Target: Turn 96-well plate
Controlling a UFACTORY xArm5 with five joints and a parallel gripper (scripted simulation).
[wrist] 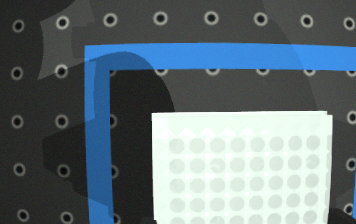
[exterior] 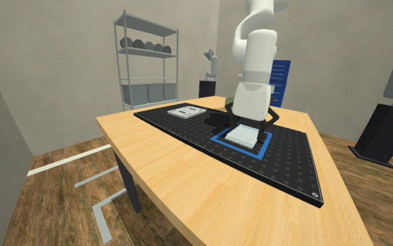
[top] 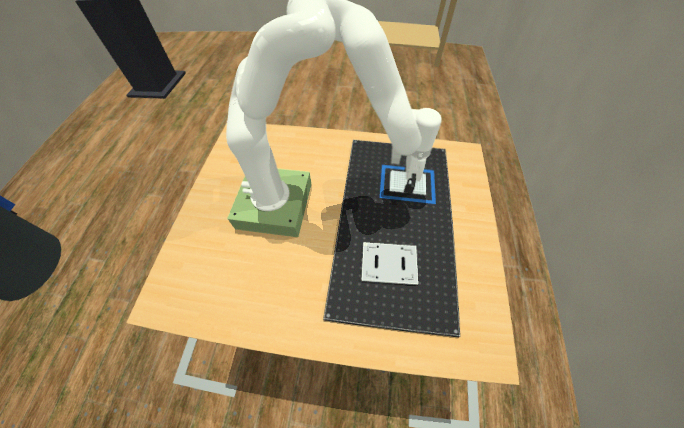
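My hand is 320 mm to the left of the plate nest N1, 50 mm past it and 10 mm above it. Round my hand: white 96-well plate: 10 mm below.
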